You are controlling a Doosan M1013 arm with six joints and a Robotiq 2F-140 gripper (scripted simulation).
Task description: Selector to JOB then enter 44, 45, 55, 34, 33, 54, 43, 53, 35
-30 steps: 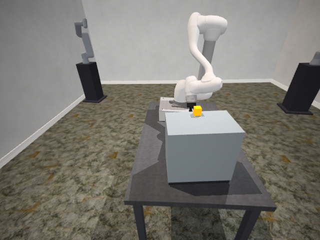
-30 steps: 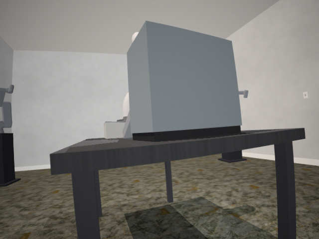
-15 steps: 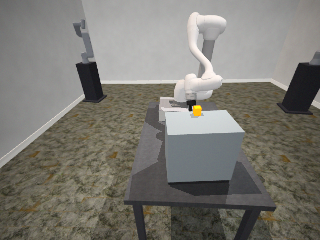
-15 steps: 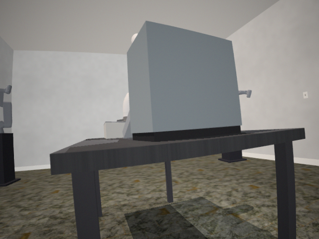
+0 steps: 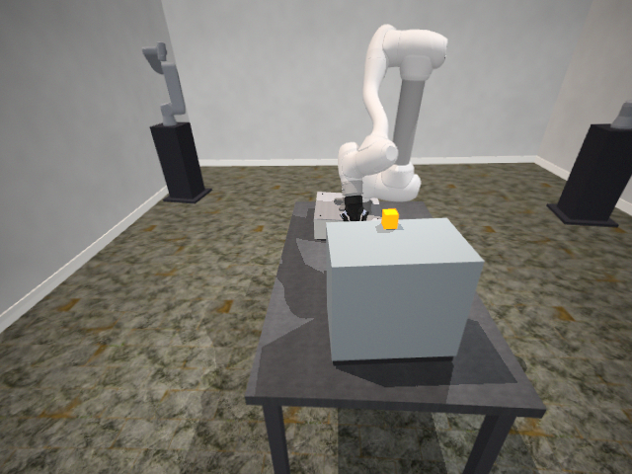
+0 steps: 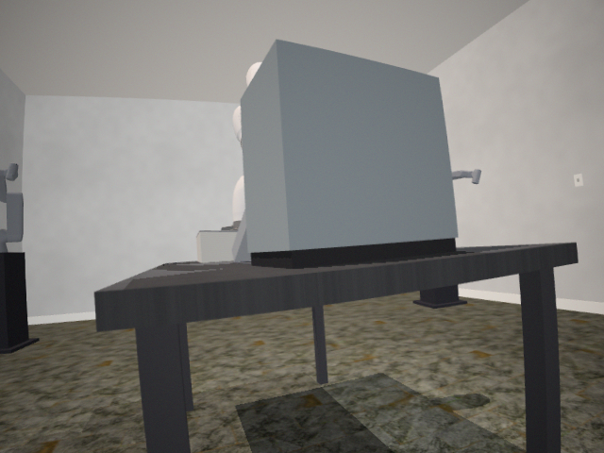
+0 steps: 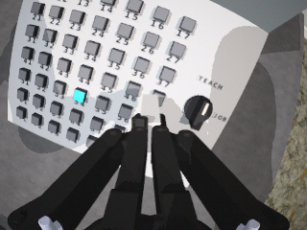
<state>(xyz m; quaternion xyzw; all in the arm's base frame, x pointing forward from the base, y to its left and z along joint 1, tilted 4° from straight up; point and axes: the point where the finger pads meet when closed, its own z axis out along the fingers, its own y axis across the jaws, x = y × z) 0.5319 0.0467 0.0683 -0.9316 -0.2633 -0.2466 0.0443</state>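
The black selector knob is 50 mm ahead of my hand, 60 mm to the right of it and 60 mm below it. From my hand the other things lie so: white keypad panel 50 mm ahead, 60 mm to the left, 110 mm below; then key 20 mm behind, 90 mm to the left, 90 mm below.
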